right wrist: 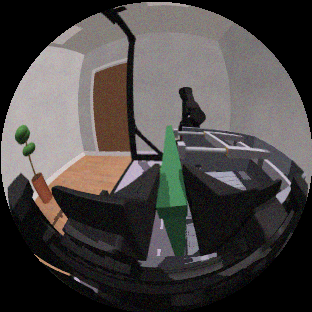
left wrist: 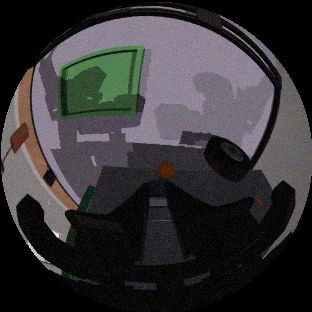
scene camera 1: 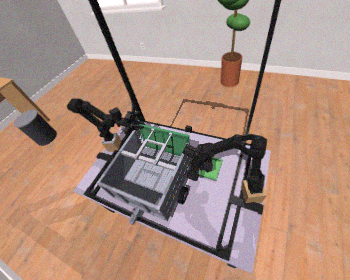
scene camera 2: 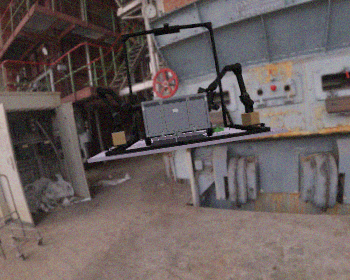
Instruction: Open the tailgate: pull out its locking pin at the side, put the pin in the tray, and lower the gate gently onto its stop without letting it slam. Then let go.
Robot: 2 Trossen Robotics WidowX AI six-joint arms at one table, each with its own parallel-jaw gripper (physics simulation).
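Pixels of known places: left gripper, fingertip midpoint: (left wrist: pixel 156 185) (scene camera 1: pixel 191 169); right gripper, fingertip midpoint: (right wrist: pixel 170 168) (scene camera 1: pixel 144 125); left arm's base, origin of the base link: (scene camera 1: pixel 254 187) (scene camera 2: pixel 249 112); right arm's base, origin of the base link: (scene camera 1: pixel 109 137) (scene camera 2: pixel 117 132).
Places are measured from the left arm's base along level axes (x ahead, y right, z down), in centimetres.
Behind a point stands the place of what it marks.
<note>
The green tailgate (scene camera 1: pixel 179 143) @(x 38.6, y 29.6, z -9.8 cm) (right wrist: pixel 170 186) @(x 61.5, y 43.1, z -17.0 cm) stands upright at the trailer's back end. My right gripper (scene camera 1: pixel 138 123) @(x 59.5, y 42.1, z -17.2 cm) (right wrist: pixel 170 168) @(x 59.5, y 42.1, z -17.2 cm) is shut on the tailgate's top edge, near its left end in scene camera 1. My left gripper (scene camera 1: pixel 194 174) @(x 33.6, y 15.7, z -0.1 cm) (scene camera 2: pixel 214 104) (left wrist: pixel 156 185) @(x 33.6, y 15.7, z -0.1 cm) is at the trailer's side beside the tailgate. Its fingertips are close together at the locking pin, whose round orange head (left wrist: pixel 166 170) @(x 31.7, y 14.2, z -0.2 cm) shows just beyond them; the fingers hide the shaft. The green tray (scene camera 1: pixel 219 168) @(x 15.2, y 19.3, z 9.4 cm) (scene camera 2: pixel 218 129) @(x 22.8, y 13.9, z 9.9 cm) (left wrist: pixel 140 66) @(x 22.2, y 13.5, z 9.7 cm) lies on the mat beside the trailer, with no pin visible in it.
The grey trailer (scene camera 1: pixel 127 200) @(x 72.5, y 0.5, z 0.0 cm) (scene camera 2: pixel 175 118) @(x 67.2, y -2.1, z -3.8 cm) stands on the pale mat (scene camera 1: pixel 200 225) @(x 32.3, y -13.9, z 11.7 cm), with white rails (scene camera 1: pixel 161 150) @(x 48.4, y 20.6, z -17.2 cm) across its open bed. A black wheel (scene camera 1: pixel 183 195) @(x 39.7, y 0.7, z 1.6 cm) (left wrist: pixel 229 157) @(x 38.0, y 4.4, z 4.2 cm) sits below its side near my left gripper. Black frame posts (scene camera 1: pixel 261 75) @(x -5.7, y 35.7, z -45.7 cm) rise at the table's edges.
</note>
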